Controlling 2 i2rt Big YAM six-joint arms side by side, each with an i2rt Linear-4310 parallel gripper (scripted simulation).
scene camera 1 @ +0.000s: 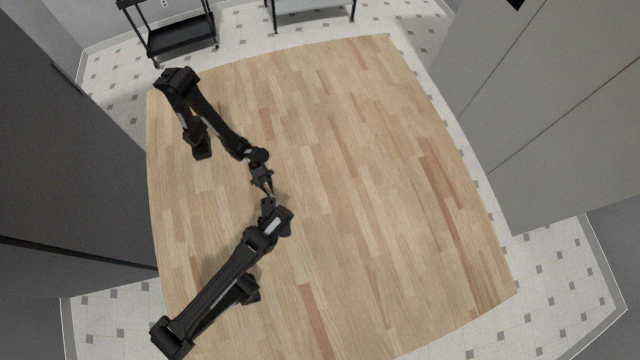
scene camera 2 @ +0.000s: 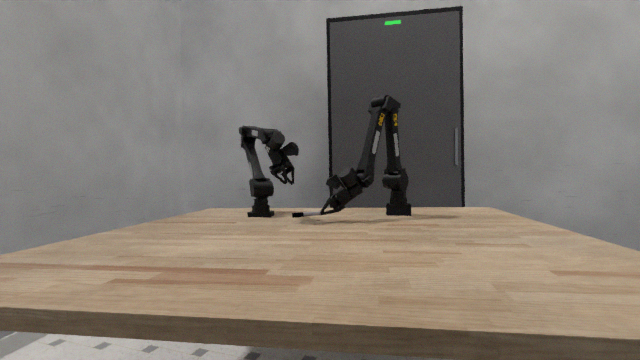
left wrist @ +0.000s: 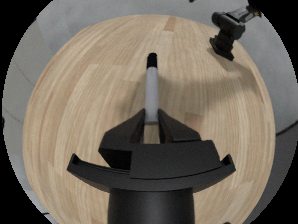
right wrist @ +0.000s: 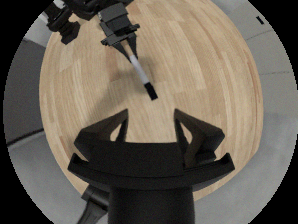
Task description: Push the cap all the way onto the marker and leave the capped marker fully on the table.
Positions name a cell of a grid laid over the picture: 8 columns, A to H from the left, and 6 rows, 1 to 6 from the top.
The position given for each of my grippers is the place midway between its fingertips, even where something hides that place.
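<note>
Left wrist view: a marker (left wrist: E3) and my left gripper (left wrist: E4). Right wrist view: my right gripper (right wrist: E4).
</note>
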